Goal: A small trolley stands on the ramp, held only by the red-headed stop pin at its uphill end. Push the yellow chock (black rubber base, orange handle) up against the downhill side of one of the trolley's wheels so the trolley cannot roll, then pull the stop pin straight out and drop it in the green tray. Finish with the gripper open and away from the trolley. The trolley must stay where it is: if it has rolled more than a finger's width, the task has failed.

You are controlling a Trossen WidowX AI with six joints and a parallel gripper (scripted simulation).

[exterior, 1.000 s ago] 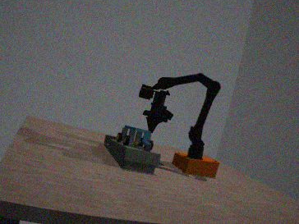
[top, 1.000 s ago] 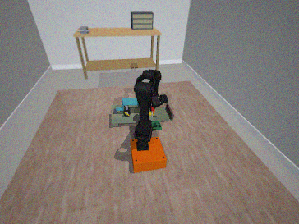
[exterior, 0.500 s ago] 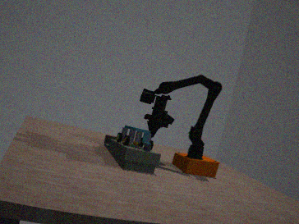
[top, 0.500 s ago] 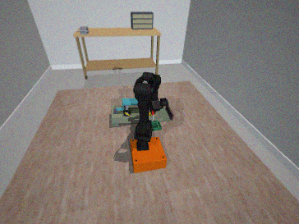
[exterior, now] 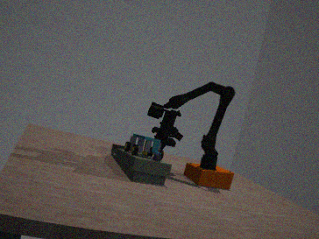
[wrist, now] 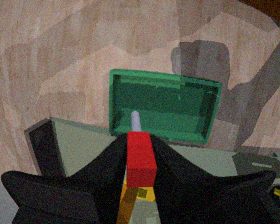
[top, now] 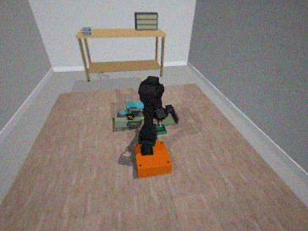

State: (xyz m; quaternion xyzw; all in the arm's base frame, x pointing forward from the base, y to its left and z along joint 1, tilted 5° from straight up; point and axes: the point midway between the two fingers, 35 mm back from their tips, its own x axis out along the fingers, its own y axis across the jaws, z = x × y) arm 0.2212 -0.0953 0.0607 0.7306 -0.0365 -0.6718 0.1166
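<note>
The green tray is 1 cm behind my gripper tip, 2 cm to the left of it and 8 cm below it. From my gripper tip the other things lie so: red-headed stop pin (right at my gripper tip); then yellow chock (6 cm ahead, 3 cm to the left); then blue trolley (10 cm ahead, 13 cm to the left, 3 cm above).
</note>
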